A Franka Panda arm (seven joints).
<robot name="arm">
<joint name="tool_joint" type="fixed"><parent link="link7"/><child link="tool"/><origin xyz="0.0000 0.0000 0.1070"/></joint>
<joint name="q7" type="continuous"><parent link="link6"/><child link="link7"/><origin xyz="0.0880 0.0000 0.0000" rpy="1.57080 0.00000 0.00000"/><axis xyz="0 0 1"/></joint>
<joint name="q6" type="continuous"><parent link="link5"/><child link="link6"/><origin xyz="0.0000 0.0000 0.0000" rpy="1.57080 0.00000 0.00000"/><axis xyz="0 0 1"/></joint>
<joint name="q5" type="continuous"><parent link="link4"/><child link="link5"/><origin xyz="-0.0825 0.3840 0.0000" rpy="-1.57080 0.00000 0.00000"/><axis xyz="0 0 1"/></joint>
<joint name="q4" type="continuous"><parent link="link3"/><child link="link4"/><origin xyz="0.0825 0.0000 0.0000" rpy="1.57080 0.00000 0.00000"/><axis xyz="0 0 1"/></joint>
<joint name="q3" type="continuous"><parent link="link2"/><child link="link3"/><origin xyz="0.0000 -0.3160 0.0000" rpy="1.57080 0.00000 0.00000"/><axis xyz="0 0 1"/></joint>
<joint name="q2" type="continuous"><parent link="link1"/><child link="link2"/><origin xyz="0.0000 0.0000 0.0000" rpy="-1.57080 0.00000 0.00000"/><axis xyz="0 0 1"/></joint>
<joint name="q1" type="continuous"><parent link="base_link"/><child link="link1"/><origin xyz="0.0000 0.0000 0.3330"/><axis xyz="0 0 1"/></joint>
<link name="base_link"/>
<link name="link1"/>
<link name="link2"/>
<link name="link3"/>
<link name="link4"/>
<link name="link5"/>
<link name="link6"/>
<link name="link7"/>
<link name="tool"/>
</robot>
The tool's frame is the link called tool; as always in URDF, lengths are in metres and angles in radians. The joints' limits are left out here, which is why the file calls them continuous.
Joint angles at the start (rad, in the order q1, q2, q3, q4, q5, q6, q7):
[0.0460, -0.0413, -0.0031, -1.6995, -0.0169, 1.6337, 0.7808]
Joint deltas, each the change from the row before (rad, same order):
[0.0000, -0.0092, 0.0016, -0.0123, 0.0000, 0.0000, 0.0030]
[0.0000, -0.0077, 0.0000, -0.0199, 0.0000, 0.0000, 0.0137]
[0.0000, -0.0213, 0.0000, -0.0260, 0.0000, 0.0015, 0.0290]
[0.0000, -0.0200, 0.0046, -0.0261, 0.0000, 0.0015, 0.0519]
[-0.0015, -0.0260, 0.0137, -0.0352, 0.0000, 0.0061, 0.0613]
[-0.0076, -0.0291, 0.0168, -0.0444, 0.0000, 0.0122, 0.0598]
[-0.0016, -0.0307, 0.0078, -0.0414, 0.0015, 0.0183, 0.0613]
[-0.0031, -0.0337, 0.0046, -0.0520, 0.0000, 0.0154, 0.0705]
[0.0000, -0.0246, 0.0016, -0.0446, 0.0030, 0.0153, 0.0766]
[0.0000, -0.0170, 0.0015, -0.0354, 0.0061, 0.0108, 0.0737]
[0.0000, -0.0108, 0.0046, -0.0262, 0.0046, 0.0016, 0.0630]
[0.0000, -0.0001, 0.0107, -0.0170, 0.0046, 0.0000, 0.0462]
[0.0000, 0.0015, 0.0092, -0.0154, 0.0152, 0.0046, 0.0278]
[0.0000, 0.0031, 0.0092, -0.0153, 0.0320, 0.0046, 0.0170]
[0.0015, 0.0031, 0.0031, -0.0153, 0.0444, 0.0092, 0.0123]
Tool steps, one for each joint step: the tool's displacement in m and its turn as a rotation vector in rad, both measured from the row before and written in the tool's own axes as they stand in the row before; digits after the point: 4 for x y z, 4 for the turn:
[-0.0028, 0.0015, 0.0009, -0.0022, -0.0021, 0.0014]
[-0.0023, 0.0021, 0.0054, -0.0087, -0.0086, 0.0135]
[-0.0049, 0.0050, 0.0011, -0.0023, -0.0022, 0.0289]
[-0.0064, 0.0031, 0.0019, -0.0038, -0.0025, 0.0472]
[-0.0105, 0.0021, 0.0029, -0.0037, 0.0001, 0.0492]
[-0.0097, 0.0041, 0.0055, -0.0045, 0.0012, 0.0508]
[-0.0079, 0.0053, 0.0031, 0.0059, 0.0050, 0.0555]
[-0.0063, 0.0086, 0.0073, -0.0037, 0.0008, 0.0692]
[-0.0046, 0.0065, 0.0084, -0.0038, -0.0032, 0.0755]
[-0.0035, 0.0049, 0.0082, -0.0057, -0.0070, 0.0732]
[-0.0041, 0.0036, 0.0075, -0.0127, -0.0060, 0.0594]
[-0.0060, 0.0002, 0.0081, -0.0164, -0.0042, 0.0368]
[-0.0060, -0.0006, 0.0077, -0.0103, -0.0137, 0.0216]
[-0.0073, -0.0009, 0.0084, -0.0099, -0.0301, 0.0138]
[-0.0057, -0.0011, 0.0079, -0.0039, -0.0434, 0.0162]

